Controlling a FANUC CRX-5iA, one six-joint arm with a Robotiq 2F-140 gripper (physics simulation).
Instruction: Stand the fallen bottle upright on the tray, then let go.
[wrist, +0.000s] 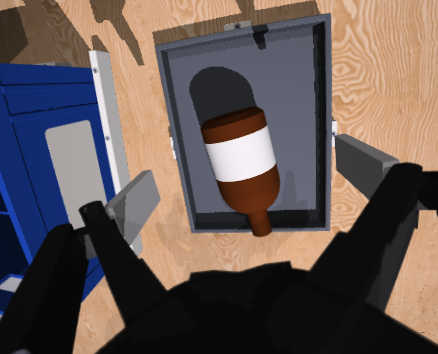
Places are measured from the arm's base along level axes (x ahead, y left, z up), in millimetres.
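Pixels of known places: gripper, between the fingertips: (241, 169).
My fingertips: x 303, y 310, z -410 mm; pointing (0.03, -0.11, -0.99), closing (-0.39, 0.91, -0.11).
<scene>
Ahead of a thing's pixels: the offset from my fingertips to its middle. "spot": to the spot under its first point. Level surfaces: height alone.
The brown bottle {45 mm ahead, 6 mm left, 101 mm down} (241, 155) with a white label lies on its side in the grey tray {spot: 95 mm back, 63 mm left, 117 mm down} (330, 65). Its base is toward the top of the wrist view, and its neck points down the view and overlaps the tray's lower wall. A dark rounded shadow falls on the tray floor beyond the base. My gripper (241, 169) is wide open with nothing between its fingers. In the view, one finger shows left of the bottle and the other right of it, both outside the tray's outline and apart from the bottle.
A blue box-like unit {111 mm ahead, 274 mm right, 55 mm down} (35, 95) with a light grey panel {90 mm ahead, 185 mm right, 58 mm down} (75, 165) and a pale rail {spot: 19 mm ahead, 190 mm right, 113 mm down} (106, 120) stands left of the tray, near my left finger. Small pale brackets {116 mm back, 44 mm right, 135 mm down} (237, 26) sit at the tray's outer sides. The wooden surface {143 mm down} (385, 65) lies around them, with dark shadows at the upper left.
</scene>
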